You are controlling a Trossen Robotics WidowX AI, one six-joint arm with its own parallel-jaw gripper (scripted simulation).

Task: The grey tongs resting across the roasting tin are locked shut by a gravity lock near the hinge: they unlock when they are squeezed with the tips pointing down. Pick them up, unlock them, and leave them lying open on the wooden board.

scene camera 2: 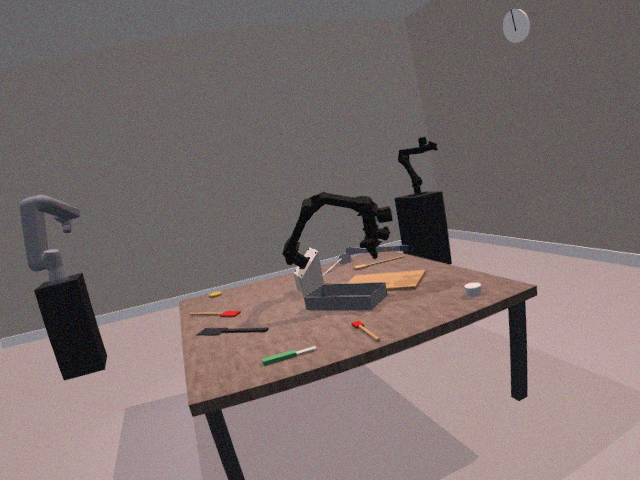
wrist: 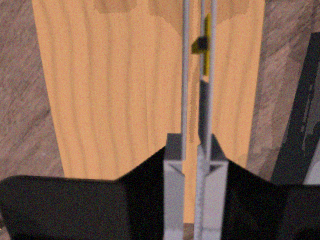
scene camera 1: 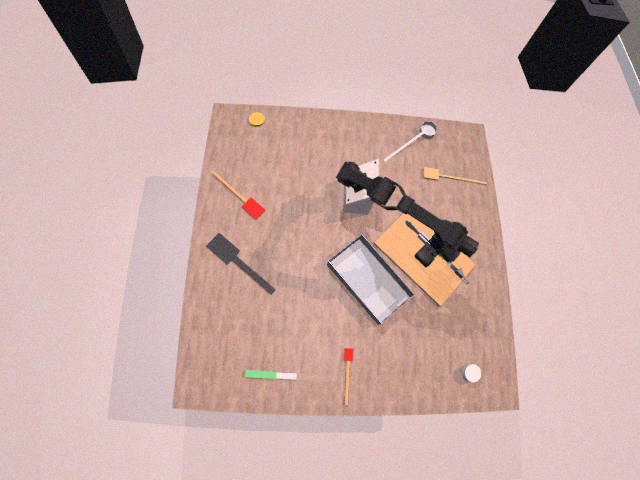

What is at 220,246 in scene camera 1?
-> A black spatula.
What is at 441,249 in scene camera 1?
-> The gripper.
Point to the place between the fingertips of the gripper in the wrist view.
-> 185,152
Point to a board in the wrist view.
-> At 114,82
